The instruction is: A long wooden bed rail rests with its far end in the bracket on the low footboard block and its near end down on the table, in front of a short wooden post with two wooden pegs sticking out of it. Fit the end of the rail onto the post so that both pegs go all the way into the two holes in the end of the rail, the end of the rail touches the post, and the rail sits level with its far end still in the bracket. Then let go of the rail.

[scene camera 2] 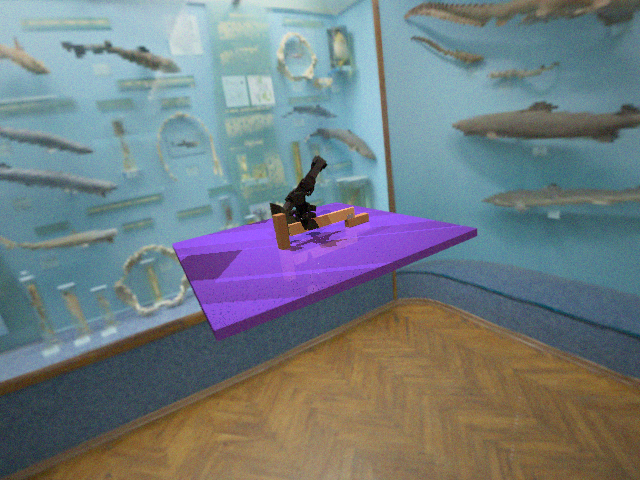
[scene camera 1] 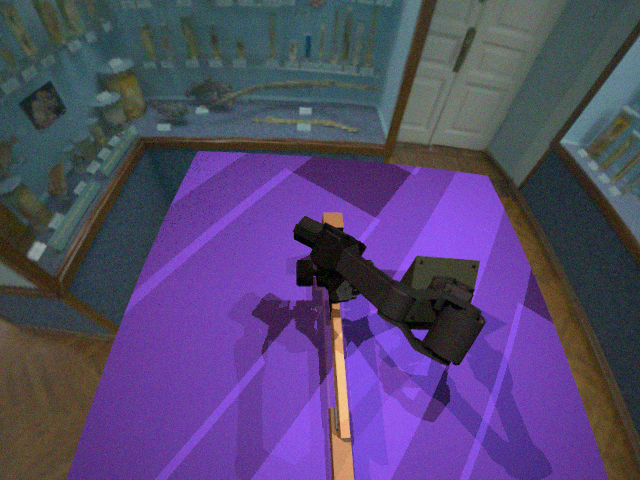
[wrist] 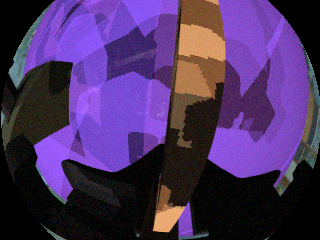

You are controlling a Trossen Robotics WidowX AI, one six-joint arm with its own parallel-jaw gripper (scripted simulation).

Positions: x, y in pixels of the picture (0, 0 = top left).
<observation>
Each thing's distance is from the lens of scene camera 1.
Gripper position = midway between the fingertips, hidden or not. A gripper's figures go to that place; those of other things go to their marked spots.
gripper (scene camera 1: 332, 288): 0.74 m
wooden rail (scene camera 1: 339, 375): 0.63 m
</observation>
